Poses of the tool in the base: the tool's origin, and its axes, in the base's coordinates. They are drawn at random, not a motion.
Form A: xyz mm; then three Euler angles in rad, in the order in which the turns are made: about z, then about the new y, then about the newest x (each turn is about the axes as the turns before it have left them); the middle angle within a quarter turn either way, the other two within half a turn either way.
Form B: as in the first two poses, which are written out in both.
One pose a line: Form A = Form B
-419 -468 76 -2.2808 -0.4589 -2.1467 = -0.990 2.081 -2.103 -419 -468 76
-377 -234 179 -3.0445 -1.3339 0.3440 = 0.450 1.348 3.060 -377 -234 179
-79 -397 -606 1.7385 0.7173 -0.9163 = 2.842 1.094 -0.738 -79 -397 -606
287 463 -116 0.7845 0.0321 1.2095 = -0.774 1.210 1.536 287 463 -116
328 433 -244 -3.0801 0.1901 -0.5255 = -1.824 0.556 -1.205 328 433 -244
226 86 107 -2.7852 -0.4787 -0.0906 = 0.162 0.487 -2.969 226 86 107
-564 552 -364 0.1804 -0.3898 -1.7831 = 1.669 1.767 -1.969 -564 552 -364
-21 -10 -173 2.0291 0.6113 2.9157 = -0.732 2.495 0.309 -21 -10 -173
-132 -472 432 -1.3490 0.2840 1.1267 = -2.787 1.146 1.258 -132 -472 432
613 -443 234 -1.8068 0.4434 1.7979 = 2.807 1.776 1.117 613 -443 234
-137 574 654 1.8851 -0.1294 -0.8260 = -2.709 0.834 -1.746 -137 574 654
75 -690 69 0.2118 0.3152 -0.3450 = 1.071 0.463 -0.804 75 -690 69
